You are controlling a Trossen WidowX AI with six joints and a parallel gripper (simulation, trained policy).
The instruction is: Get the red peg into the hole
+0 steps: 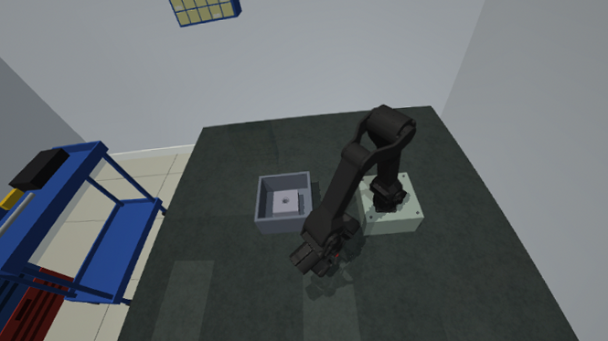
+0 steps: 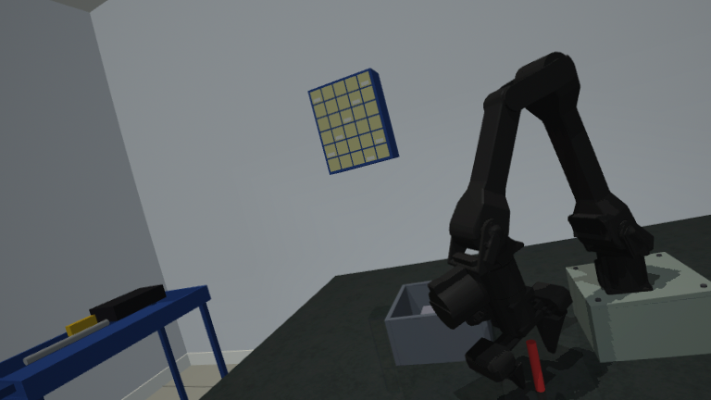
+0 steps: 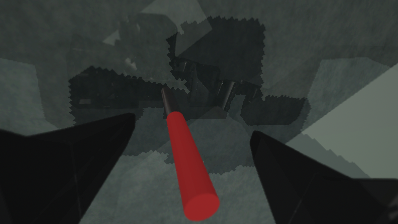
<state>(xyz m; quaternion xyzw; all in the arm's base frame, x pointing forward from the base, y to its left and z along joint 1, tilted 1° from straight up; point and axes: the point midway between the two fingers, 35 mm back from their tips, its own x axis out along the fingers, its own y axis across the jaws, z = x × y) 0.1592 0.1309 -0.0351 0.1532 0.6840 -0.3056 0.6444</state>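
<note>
Now: the red peg 10 mm to the left of my gripper tip and 10 mm above it. The rest, counted from my gripper tip: light plate (180 mm ahead, 160 mm to the right, 20 mm above); then grey box (180 mm ahead, 160 mm to the right).
</note>
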